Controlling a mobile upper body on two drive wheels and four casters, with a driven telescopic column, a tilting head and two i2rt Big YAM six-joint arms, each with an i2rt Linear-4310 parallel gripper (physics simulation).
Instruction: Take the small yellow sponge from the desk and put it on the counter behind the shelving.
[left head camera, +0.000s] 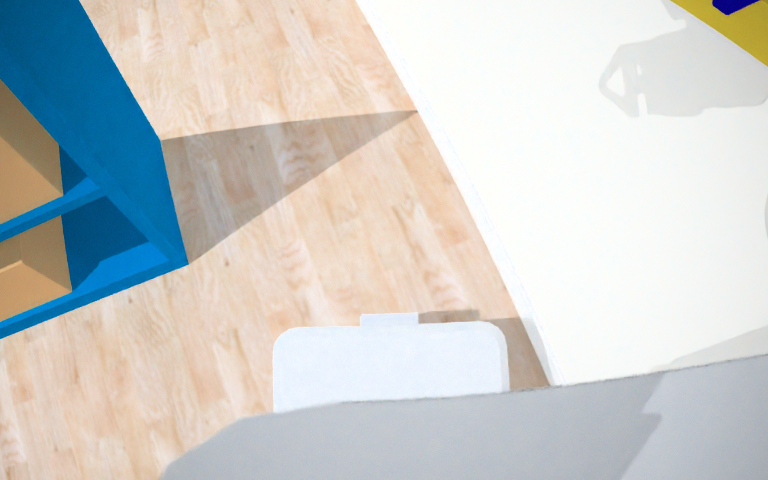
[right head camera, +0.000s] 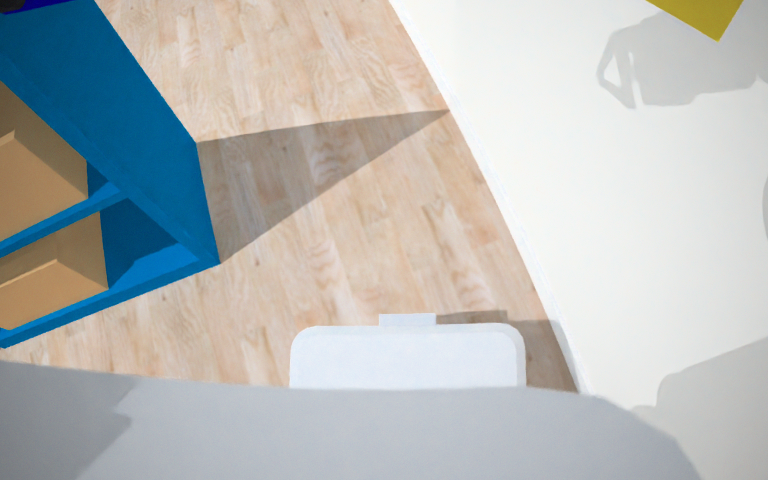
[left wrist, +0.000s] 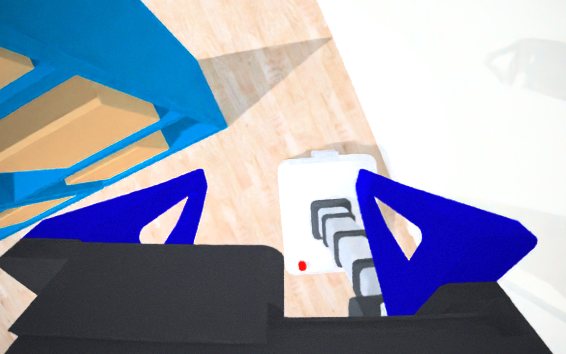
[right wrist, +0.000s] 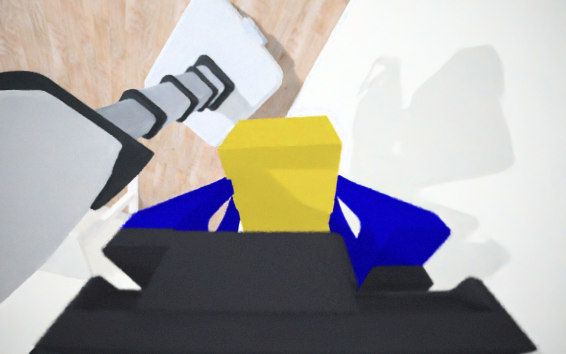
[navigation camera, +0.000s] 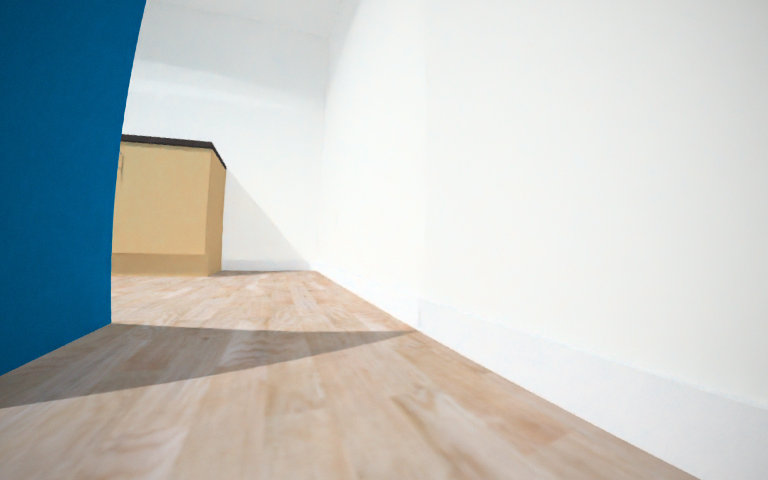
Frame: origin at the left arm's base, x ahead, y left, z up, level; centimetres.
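Seen in the pictures: left gripper, fingertip midpoint: (left wrist: 281, 177); right gripper, fingertip midpoint: (right wrist: 284, 176).
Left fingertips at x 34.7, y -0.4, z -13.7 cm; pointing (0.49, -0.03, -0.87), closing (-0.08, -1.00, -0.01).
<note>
A point is followed by its place in that frame.
The yellow sponge (right wrist: 286, 175) {x 37.9, y -43.3, z -13.5 cm} is held between the blue fingers of my right gripper (right wrist: 284, 176) {x 36.3, y -44.8, z -16.3 cm} in the right wrist view. Part of the sponge also shows at the top right edge of the left head view (left head camera: 741, 31) {x 32.6, y -44.6, z -16.7 cm} and of the right head view (right head camera: 707, 16) {x 31.1, y -46.7, z -16.5 cm}. My left gripper (left wrist: 281, 177) {x 34.7, y -0.4, z -13.7 cm} is open, with nothing between its fingers, above the floor and the robot's base. The counter (navigation camera: 164, 198) {x 193.4, y 113.5, z -84.4 cm}, wooden with a dark top, stands in the background of the navigation view, partly hidden by the blue shelving (navigation camera: 56, 169) {x 77.6, y 41.3, z -99.2 cm} (left head camera: 124, 130) {x 76.3, y 40.9, z -95.3 cm} (right head camera: 152, 130) {x 78.7, y 41.7, z -96.5 cm} (left wrist: 150, 55) {x 70.1, y 38.6, z -68.2 cm}.
A white wall (navigation camera: 538, 169) {x 71.9, y -48.8, z -100.2 cm} (left head camera: 566, 198) {x 49.8, y -56.9, z -84.4 cm} (right head camera: 611, 226) {x 41.0, y -60.1, z -77.7 cm} runs along the right side. The wooden floor (navigation camera: 283, 396) {x 70.9, y -9.8, z -135.6 cm} lies between it and the shelving. The robot's white base (left head camera: 390, 362) {x 23.5, y -22.1, z -109.6 cm} (right head camera: 407, 359) {x 24.3, y -22.7, z -109.6 cm} (left wrist: 300, 185) {x 18.9, y -7.7, z -109.6 cm} (right wrist: 250, 65) {x 23.1, y -31.2, z -109.6 cm} is close to the wall. Tan bins (left wrist: 100, 125) {x 49.5, y 55.1, z -64.6 cm} stand in the shelving.
</note>
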